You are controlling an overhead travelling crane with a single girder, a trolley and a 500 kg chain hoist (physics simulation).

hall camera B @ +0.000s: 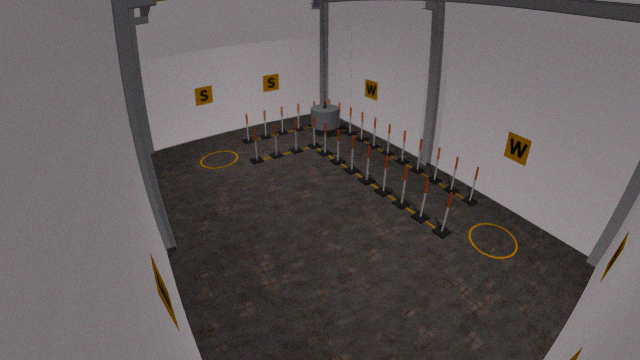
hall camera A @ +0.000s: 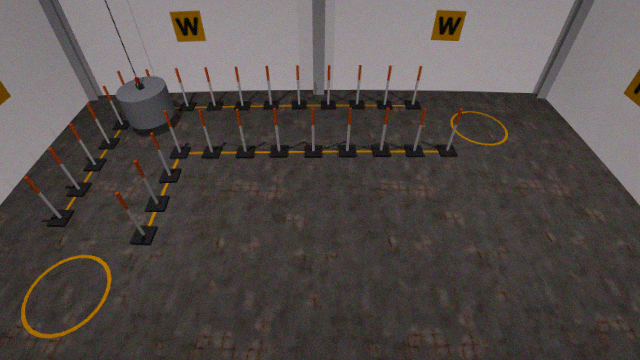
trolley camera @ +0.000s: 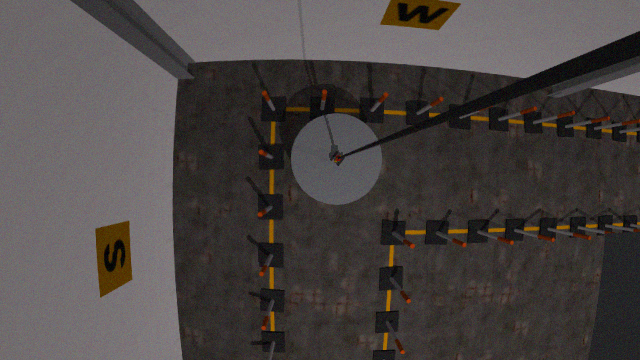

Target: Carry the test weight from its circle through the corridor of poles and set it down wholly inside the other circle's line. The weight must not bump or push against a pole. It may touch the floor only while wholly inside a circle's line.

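Observation:
The test weight (hall camera A: 148, 107) (hall camera B: 325, 119) (trolley camera: 320, 182), a grey cylinder, hangs upright above the floor in the corridor's corner. My hook (hall camera A: 139, 86) (hall camera B: 325, 105) (trolley camera: 336, 158) is shut on it at the top centre. In the trolley camera the weight's rim is close to the outer corner poles, with a narrow strip of floor to the left ones; it slightly covers the base of an upper pole (trolley camera: 324, 100). The inner corner pole (hall camera A: 180, 152) (trolley camera: 393, 232) stands apart, lower right. One circle (hall camera A: 110, 280) (hall camera B: 201, 160) lies beyond the short leg, another (hall camera A: 507, 134) (hall camera B: 517, 245) beyond the long leg.
Orange-and-white poles on black bases line both corridor legs along yellow lines. The W wall (hall camera A: 260, 45) (hall camera B: 500, 90) runs behind the long leg's outer row. The S wall (hall camera B: 235, 115) (trolley camera: 135, 150) is beside the short leg. A steel column (hall camera B: 324, 55) (trolley camera: 145, 40) stands in the room's corner.

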